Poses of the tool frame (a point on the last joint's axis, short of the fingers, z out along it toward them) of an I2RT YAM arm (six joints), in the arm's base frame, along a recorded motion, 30 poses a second.
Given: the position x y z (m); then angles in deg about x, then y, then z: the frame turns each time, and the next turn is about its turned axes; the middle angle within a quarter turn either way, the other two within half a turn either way.
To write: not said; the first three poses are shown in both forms.
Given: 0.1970 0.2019 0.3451 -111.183 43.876 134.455
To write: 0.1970 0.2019 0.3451 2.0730 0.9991 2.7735
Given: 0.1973 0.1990 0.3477 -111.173 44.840 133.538
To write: 0.1973 0.1990 0.3477 2.0809 1.0187 2.7687
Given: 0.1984 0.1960 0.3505 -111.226 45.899 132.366
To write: 0.1984 0.1960 0.3505 2.0947 1.0430 2.7685
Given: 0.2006 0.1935 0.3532 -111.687 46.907 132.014
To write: 0.2006 0.1935 0.3532 2.1105 1.0572 2.7673
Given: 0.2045 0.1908 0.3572 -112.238 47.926 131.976
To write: 0.2045 0.1908 0.3572 2.1245 1.0675 2.7632
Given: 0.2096 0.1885 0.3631 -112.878 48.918 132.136
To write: 0.2096 0.1885 0.3631 2.1383 1.0755 2.7586
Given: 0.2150 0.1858 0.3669 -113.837 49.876 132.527
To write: 0.2150 0.1858 0.3669 2.1589 1.0822 2.7597
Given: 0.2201 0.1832 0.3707 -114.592 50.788 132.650
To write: 0.2201 0.1832 0.3707 2.1777 1.0914 2.7612
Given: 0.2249 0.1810 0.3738 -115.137 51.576 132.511
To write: 0.2249 0.1810 0.3738 2.1951 1.1022 2.7649
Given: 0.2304 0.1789 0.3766 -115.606 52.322 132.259
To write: 0.2304 0.1789 0.3766 2.2128 1.1140 2.7702
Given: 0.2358 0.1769 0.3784 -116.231 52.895 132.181
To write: 0.2358 0.1769 0.3784 2.2343 1.1230 2.7808
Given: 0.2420 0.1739 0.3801 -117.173 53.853 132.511
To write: 0.2420 0.1739 0.3801 2.2564 1.1313 2.7843
